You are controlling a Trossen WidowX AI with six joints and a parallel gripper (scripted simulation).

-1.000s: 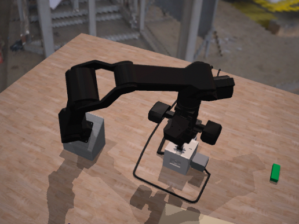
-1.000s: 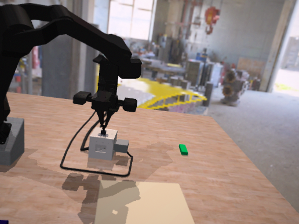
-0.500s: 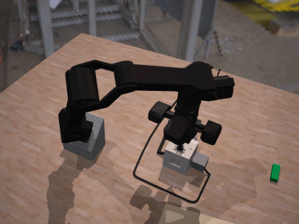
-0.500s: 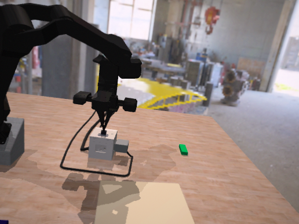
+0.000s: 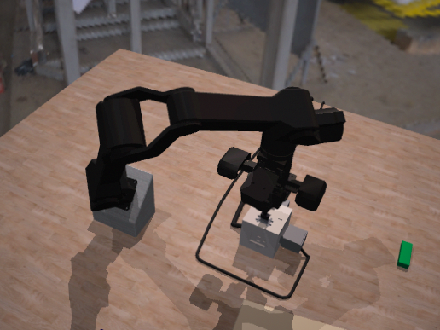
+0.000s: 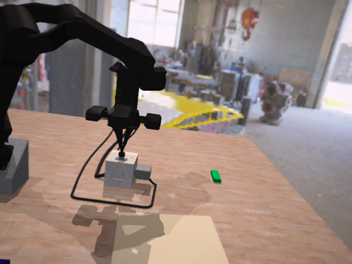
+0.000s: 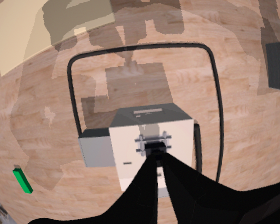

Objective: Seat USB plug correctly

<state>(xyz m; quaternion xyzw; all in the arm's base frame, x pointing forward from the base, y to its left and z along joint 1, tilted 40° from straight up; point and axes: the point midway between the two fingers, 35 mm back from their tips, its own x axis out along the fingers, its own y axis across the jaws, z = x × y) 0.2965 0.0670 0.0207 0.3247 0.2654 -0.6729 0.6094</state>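
My gripper tip is 4 cm above the USB socket and 1 cm to the right of it. Also, from my gripper tip: black USB plug: 2 cm below; then pale mat: 21 cm to the right, 13 cm ahead, 11 cm below; then green block: 30 cm ahead, 11 cm below, 9 cm to the left.
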